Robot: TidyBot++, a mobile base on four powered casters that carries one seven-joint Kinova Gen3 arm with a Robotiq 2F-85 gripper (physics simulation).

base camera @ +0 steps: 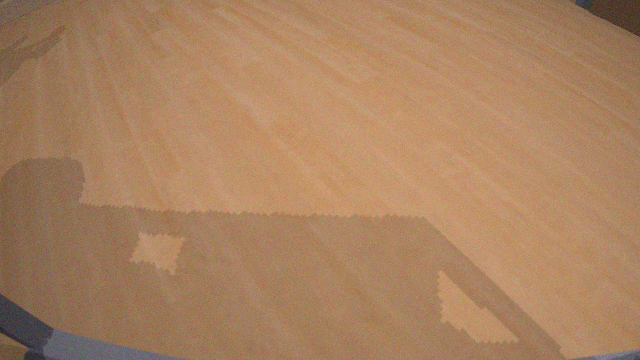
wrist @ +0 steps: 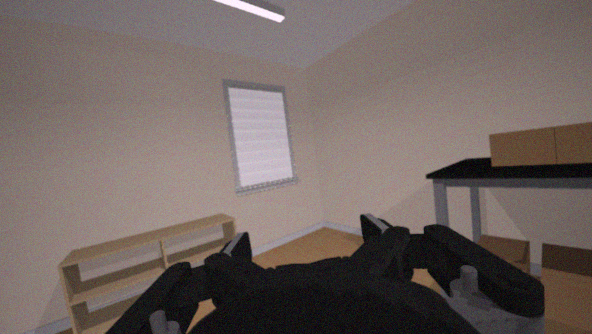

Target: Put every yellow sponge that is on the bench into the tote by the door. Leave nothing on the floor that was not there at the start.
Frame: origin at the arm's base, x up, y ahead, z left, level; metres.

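Seen in the pictures: gripper, between the fingertips: (wrist: 305, 235).
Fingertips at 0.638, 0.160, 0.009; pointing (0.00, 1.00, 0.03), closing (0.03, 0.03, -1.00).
Offsets run from my fingertips to a thing's top centre, as dx, dy, dz. "spot": to the spot under its first point. Level surfaces: height alone.
My gripper (wrist: 305, 235) is open and empty in the wrist view, level with the room and facing a corner with a window. A bench with a black top {dx -0.120} (wrist: 460, 171) and grey legs stands at the right of the wrist view; its right part is cut off by the frame. No yellow sponge shows on the visible part of its top. The tote and the door do not show in either view.
Two brown boxes {+0.060, +0.917, -1.177} (wrist: 522, 148) {spot: -0.033, +0.731, -1.250} (wrist: 575, 144) stand on the bench top. More brown boxes (wrist: 506, 254) (wrist: 567, 292) are low at the right. A low wooden shelf {dx -0.424} (wrist: 150, 238) stands along the left wall. The base camera shows wooden floor {dx -1.034} (base camera: 320, 125) with the robot's shadow.
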